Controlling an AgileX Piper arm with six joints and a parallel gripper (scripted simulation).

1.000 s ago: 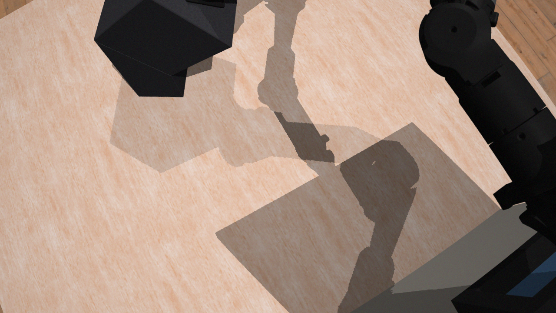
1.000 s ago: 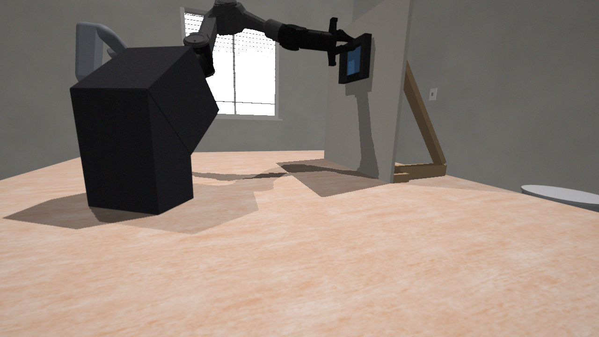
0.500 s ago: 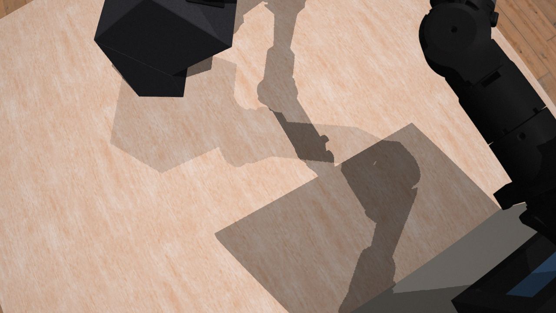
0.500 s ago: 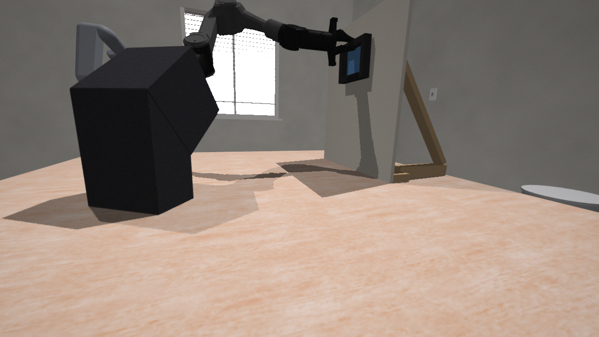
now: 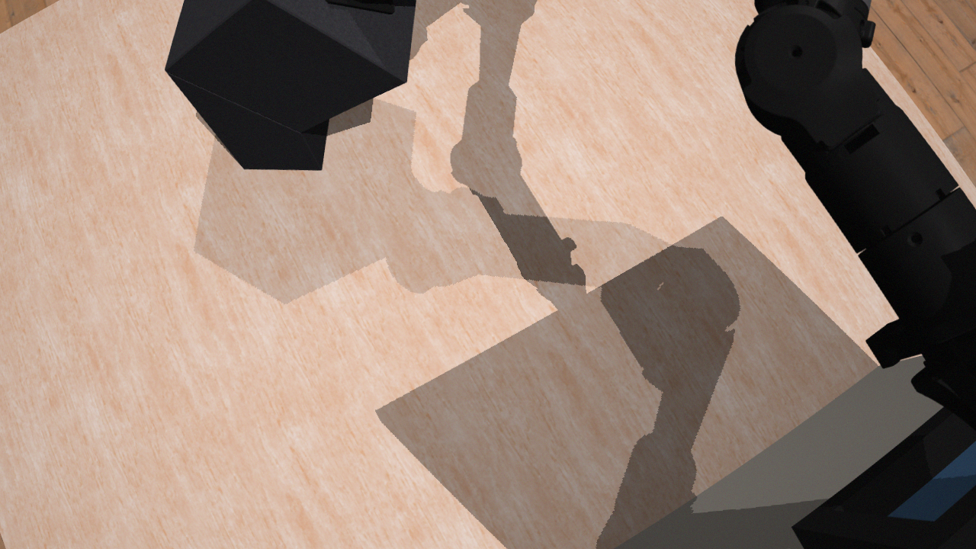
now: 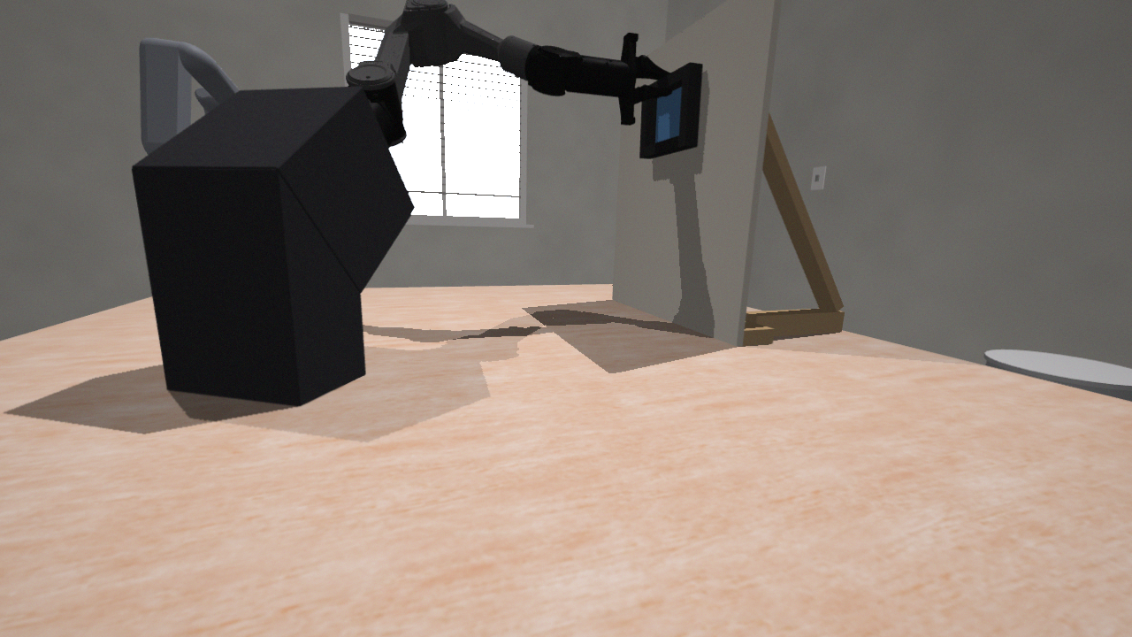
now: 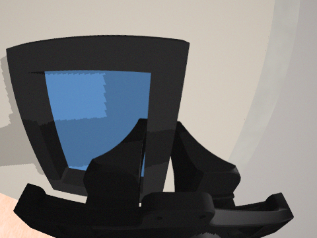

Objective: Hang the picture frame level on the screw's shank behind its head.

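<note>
Right now my hand is 10 mm short of the picture frame, 10 mm to the left of it and 50 mm above it. From my hand the other things lie so: grey wall panel (20 mm ahead, 170 mm below).
</note>
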